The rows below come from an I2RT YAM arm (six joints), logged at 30 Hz.
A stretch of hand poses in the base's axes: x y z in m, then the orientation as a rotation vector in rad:
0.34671 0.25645 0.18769 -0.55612 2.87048 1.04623
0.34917 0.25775 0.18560 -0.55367 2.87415 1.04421
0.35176 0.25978 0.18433 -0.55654 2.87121 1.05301
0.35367 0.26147 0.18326 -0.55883 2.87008 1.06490
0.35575 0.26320 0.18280 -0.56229 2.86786 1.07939
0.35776 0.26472 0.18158 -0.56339 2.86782 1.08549
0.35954 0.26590 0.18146 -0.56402 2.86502 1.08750
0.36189 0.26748 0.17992 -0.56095 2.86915 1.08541
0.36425 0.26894 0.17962 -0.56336 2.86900 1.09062
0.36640 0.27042 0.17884 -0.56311 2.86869 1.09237
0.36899 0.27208 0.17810 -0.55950 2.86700 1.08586
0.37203 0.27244 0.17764 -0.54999 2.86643 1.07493
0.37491 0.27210 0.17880 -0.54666 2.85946 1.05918
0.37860 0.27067 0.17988 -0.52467 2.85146 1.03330
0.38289 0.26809 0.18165 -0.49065 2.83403 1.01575
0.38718 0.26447 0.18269 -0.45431 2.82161 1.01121
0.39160 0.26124 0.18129 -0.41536 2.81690 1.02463
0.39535 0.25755 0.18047 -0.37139 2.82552 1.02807
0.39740 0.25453 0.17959 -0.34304 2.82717 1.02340
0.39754 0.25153 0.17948 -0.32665 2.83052 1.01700
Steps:
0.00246 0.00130 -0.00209 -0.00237 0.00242 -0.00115
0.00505 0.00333 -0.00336 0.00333 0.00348 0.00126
0.00696 0.00502 -0.00443 0.01000 0.00746 0.00402
0.00904 0.00675 -0.00489 0.01839 0.01160 0.00768
0.01105 0.00827 -0.00611 0.02159 0.01415 0.00917
0.01283 0.00945 -0.00623 0.02370 0.01260 0.00930
0.01518 0.01103 -0.00777 0.02114 0.01537 0.00782
0.01754 0.01249 -0.00807 0.02384 0.01738 0.01003
0.01969 0.01397 -0.00885 0.02490 0.01789 0.01003
0.02228 0.01563 -0.00959 0.02227 0.01381 0.00652
0.02532 0.01599 -0.01005 0.01712 0.00912 -0.00119
0.02820 0.01565 -0.00889 0.01155 -0.00340 -0.00670
0.03189 0.01422 -0.00781 0.00163 -0.01992 -0.02596
0.03618 0.01164 -0.00604 0.00012 -0.03991 -0.05408
0.04047 0.00802 -0.00500 0.00380 -0.04956 -0.08124
0.04489 0.00479 -0.00640 0.01445 -0.04433 -0.10621
0.04864 0.00110 -0.00722 0.01455 -0.03091 -0.13277
0.05069 -0.00192 -0.00810 0.01227 -0.02820 -0.15160
0.05083 -0.00492 -0.00821 0.00796 -0.02603 -0.16241

